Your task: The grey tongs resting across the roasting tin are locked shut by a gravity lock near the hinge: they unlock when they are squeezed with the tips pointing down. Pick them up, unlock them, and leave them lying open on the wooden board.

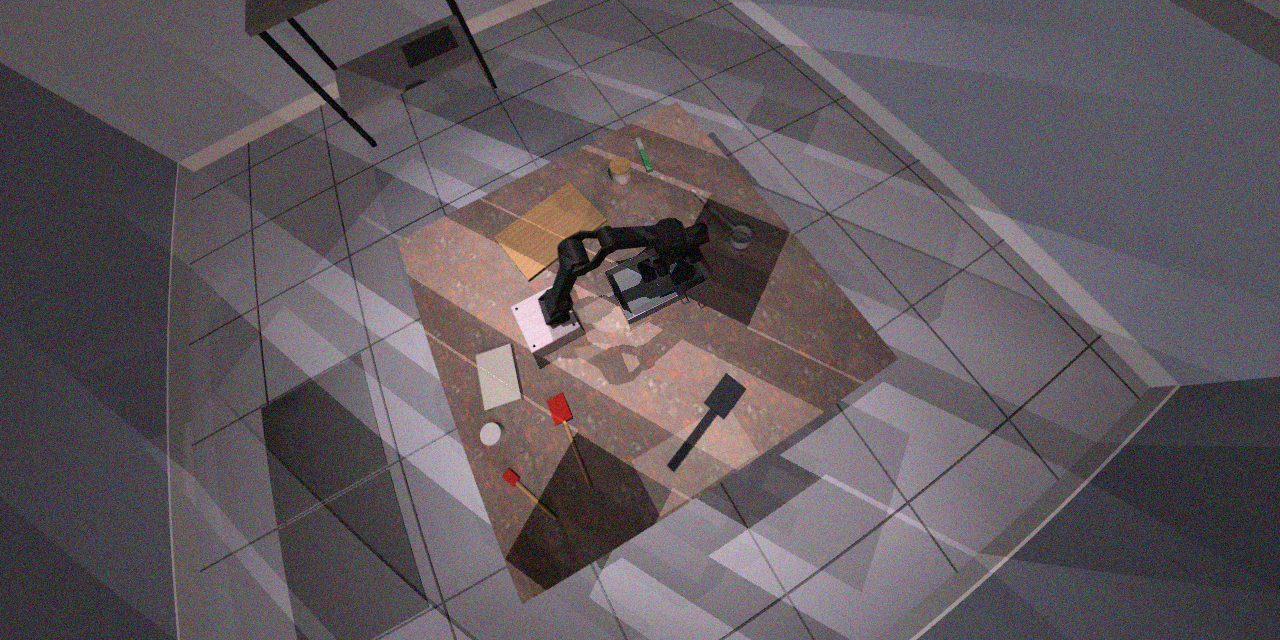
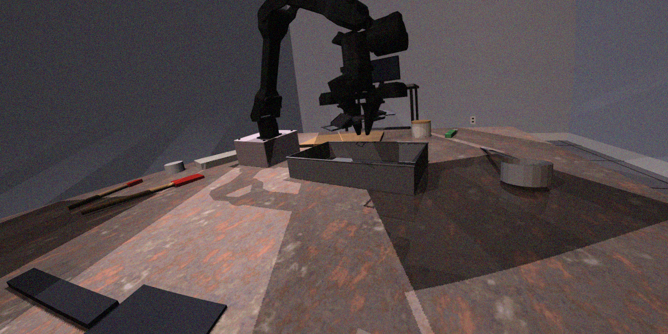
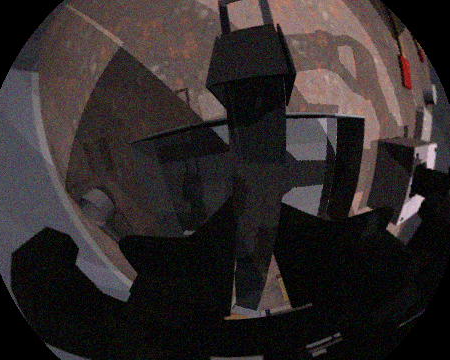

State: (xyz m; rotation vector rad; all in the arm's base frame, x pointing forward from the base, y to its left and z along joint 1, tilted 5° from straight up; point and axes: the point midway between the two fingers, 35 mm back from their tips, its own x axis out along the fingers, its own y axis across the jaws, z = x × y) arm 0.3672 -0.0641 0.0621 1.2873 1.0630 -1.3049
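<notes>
The wooden board is 26 cm behind my gripper tip, 42 cm to the left of it and 9 cm below it. Also, from my gripper tip: roasting tin 3 cm behind, 3 cm to the left, 7 cm below; then black spatula 13 cm behind, 42 cm to the right, 9 cm below; then brown jar 9 cm ahead, 48 cm to the left, 6 cm below.
</notes>
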